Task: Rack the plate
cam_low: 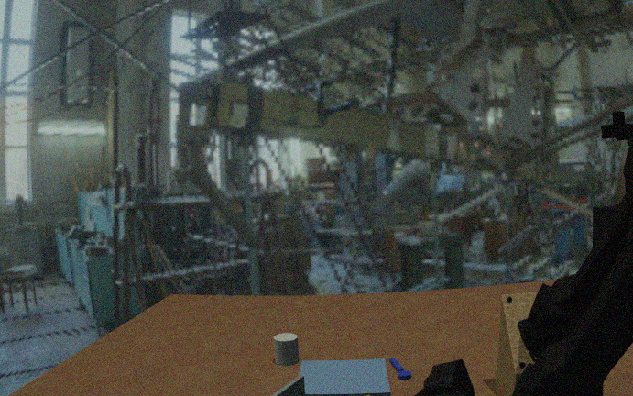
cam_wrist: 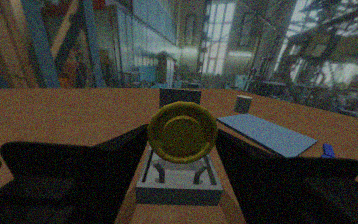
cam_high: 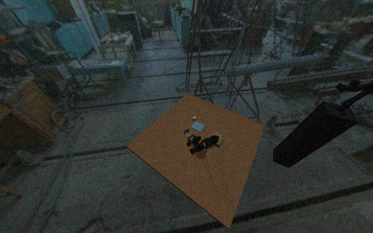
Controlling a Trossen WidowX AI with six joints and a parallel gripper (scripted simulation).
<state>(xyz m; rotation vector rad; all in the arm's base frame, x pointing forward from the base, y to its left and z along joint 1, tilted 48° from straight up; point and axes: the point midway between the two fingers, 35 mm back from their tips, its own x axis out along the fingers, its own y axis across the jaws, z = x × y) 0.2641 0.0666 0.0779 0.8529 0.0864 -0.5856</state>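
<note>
My gripper tip is now 10 mm past the yellow plate. From my gripper tip the other things lie so: light blue sheet: 220 mm to the right, 50 mm below; blue spoon: 230 mm to the right, 100 mm behind, 50 mm below; grey dish rack: 30 mm below, 20 mm ahead, 10 mm to the right.
</note>
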